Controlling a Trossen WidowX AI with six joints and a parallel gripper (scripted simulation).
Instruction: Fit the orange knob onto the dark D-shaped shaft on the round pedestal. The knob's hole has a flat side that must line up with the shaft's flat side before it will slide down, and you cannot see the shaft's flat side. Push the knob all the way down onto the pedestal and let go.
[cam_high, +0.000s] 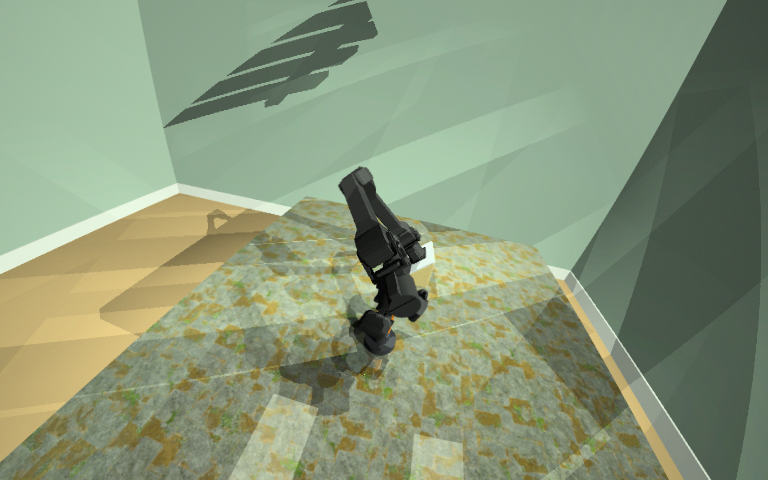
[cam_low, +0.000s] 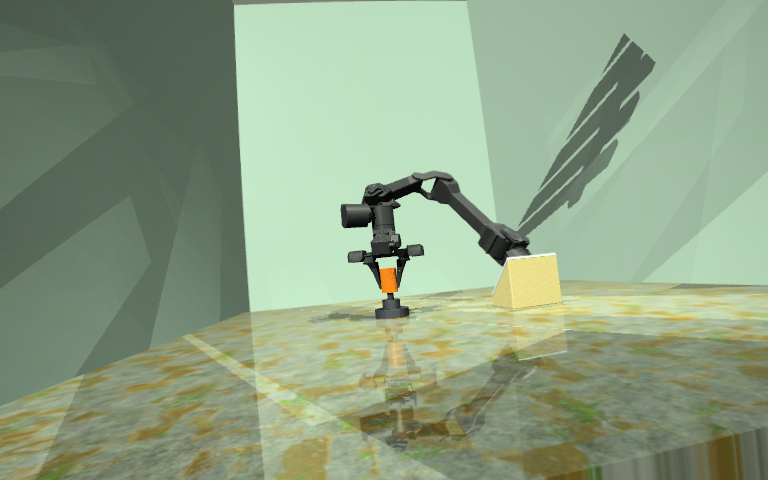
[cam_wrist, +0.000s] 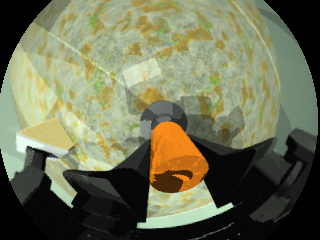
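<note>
My gripper tip is 2 cm below the orange knob. Round my gripper tip: D-shaped shaft (4 cm below).
</note>
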